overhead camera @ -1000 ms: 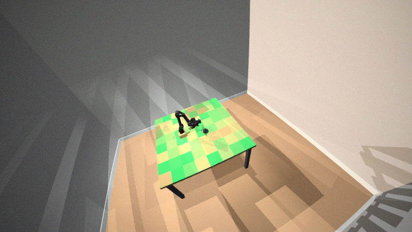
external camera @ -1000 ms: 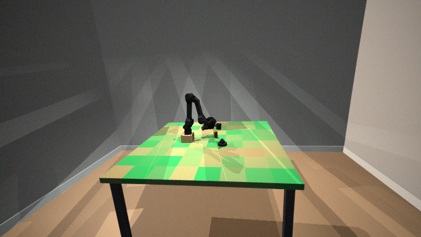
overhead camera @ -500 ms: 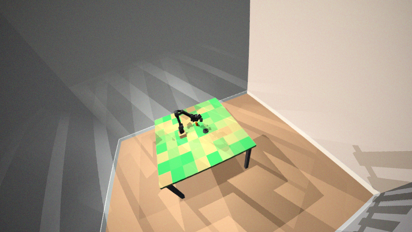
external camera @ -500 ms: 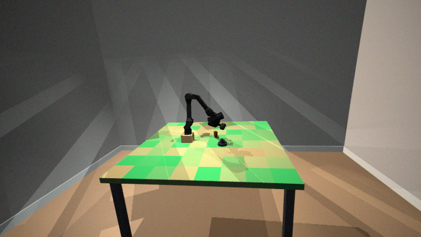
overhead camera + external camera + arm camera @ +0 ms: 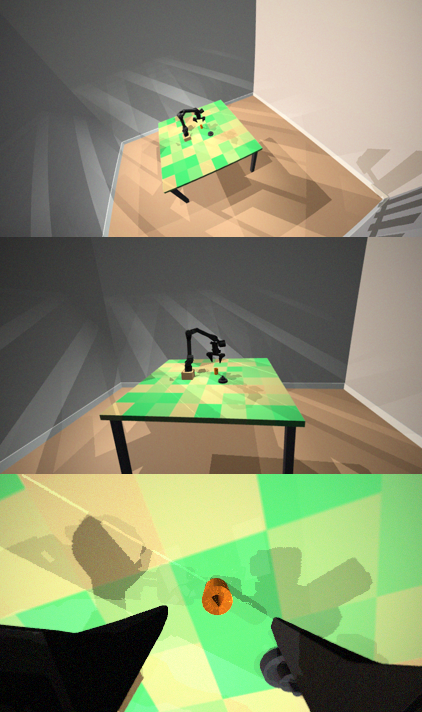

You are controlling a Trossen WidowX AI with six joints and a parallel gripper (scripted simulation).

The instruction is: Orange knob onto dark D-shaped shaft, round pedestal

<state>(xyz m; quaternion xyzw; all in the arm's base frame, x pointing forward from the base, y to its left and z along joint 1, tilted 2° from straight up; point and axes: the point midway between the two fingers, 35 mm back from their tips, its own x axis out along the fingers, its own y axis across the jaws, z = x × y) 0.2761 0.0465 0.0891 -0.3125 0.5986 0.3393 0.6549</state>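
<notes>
The orange knob is 90 mm below my gripper tip and 10 mm to the right of it. The rest, counted from my gripper tip: round pedestal (210 mm to the right, 90 mm below, 40 mm ahead).
</notes>
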